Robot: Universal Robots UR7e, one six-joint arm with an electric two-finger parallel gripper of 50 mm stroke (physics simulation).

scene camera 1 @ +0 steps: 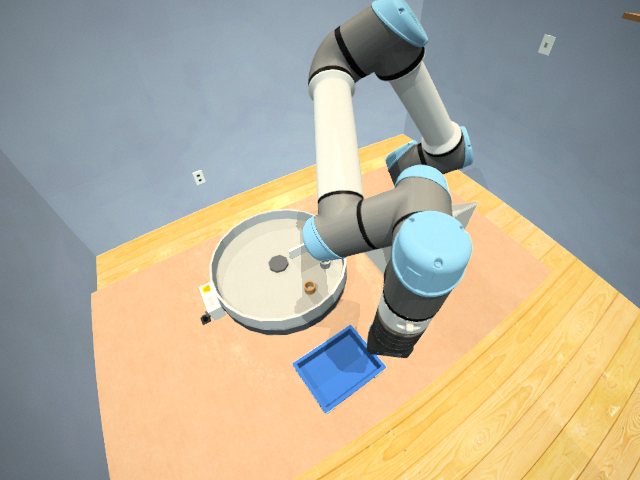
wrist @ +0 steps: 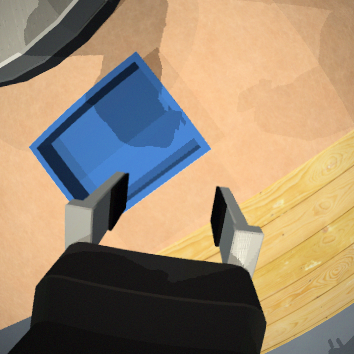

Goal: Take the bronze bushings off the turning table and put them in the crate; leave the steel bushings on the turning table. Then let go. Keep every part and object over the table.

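Frame: origin at the arm's base, x back, y down, z right, level; millimetres.
Seen in the pictures: gripper, between the fingertips: (wrist: 169, 197).
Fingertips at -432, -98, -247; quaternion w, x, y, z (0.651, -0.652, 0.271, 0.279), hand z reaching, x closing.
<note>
Offsets run from my fingertips to a thing's top centre, as dx, dy, dz. "spot": to the spot under its first point.
The round grey turning table {-23, +171, +418} (scene camera 1: 248, 281) (wrist: 14, 27) stands behind the crate; part of its rim shows at the top left in the wrist view. A bronze bushing (scene camera 1: 309, 287) stands on its front right part. A grey steel bushing {+94, +154, +329} (scene camera 1: 325, 264) shows partly behind it, under the arm's blue cap. The arm hides the table's right rear part. The blue crate {-62, +182, +57} (scene camera 1: 323, 379) (wrist: 82, 142) lies in front of the table, with no bushing visible inside. My gripper (wrist: 169, 197) is open and empty, above and beside the crate's near right side. Its fingertips are hidden in the scene view.
A dark hub {-23, +171, +418} (scene camera 1: 278, 263) and a pale bar {spot: +45, +155, +409} (scene camera 1: 297, 251) are on the turning table. A white control box {spot: -257, +173, +414} (scene camera 1: 211, 302) with a black knob {spot: -300, +221, +407} (scene camera 1: 205, 318) sits at its left. A grey slanted panel (scene camera 1: 465, 210) shows behind the arm. The wooden table edge runs along the right.
</note>
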